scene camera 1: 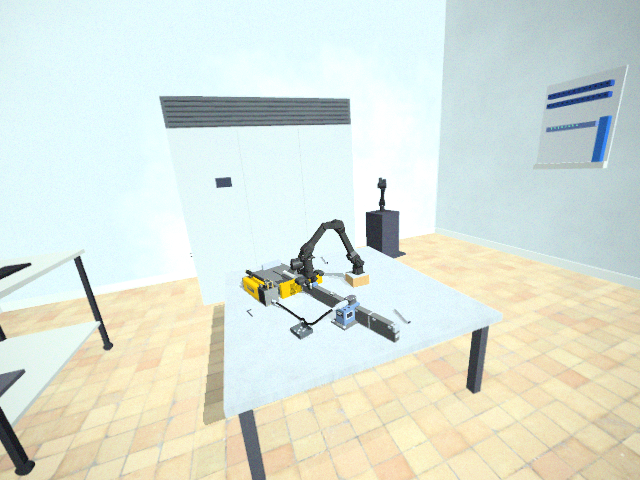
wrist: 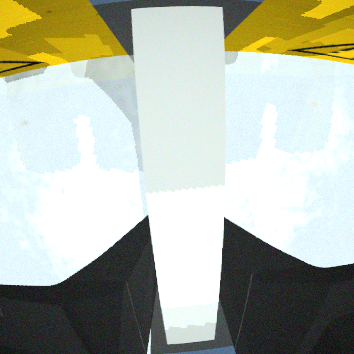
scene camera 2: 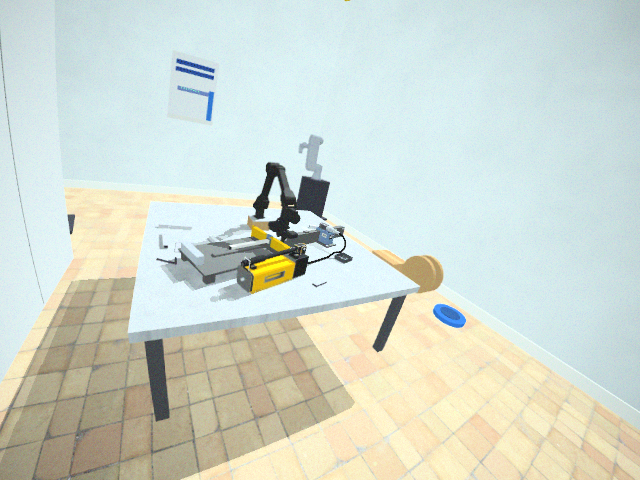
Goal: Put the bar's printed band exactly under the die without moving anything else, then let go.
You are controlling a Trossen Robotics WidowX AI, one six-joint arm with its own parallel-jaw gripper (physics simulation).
Scene:
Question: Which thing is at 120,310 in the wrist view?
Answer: My gripper.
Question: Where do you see a pale bar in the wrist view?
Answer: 179,65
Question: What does my gripper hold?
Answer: A pale bar.

